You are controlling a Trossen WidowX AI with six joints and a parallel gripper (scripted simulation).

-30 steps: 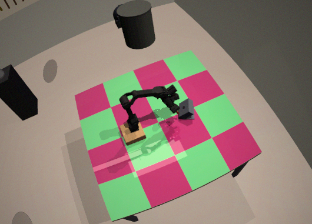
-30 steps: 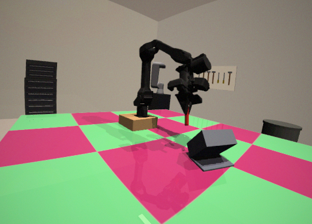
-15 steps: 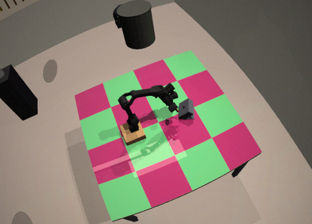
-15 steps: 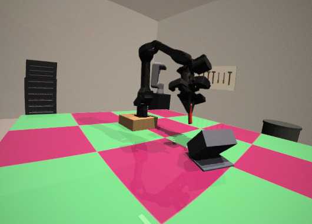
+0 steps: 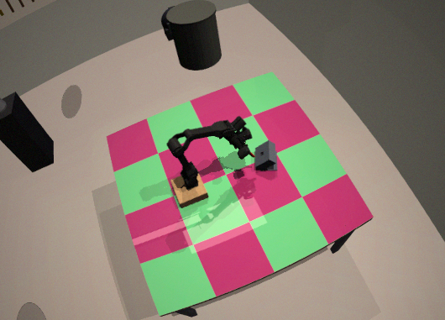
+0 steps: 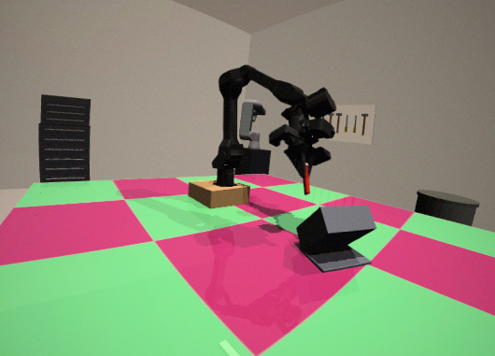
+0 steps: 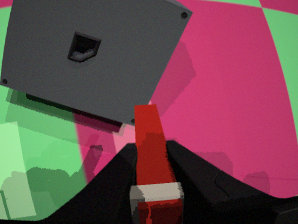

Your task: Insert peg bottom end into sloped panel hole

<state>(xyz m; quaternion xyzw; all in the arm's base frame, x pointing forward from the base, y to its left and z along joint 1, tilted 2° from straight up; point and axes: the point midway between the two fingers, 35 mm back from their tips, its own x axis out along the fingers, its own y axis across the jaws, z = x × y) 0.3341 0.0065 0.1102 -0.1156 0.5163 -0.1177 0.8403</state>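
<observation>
My gripper tip is now 10 cm short of the dark grey sloped panel, 1 cm to the right of it and 9 cm above it. Also, from my gripper tip: peg 1 cm behind, 1 cm to the left, 1 cm above.
</observation>
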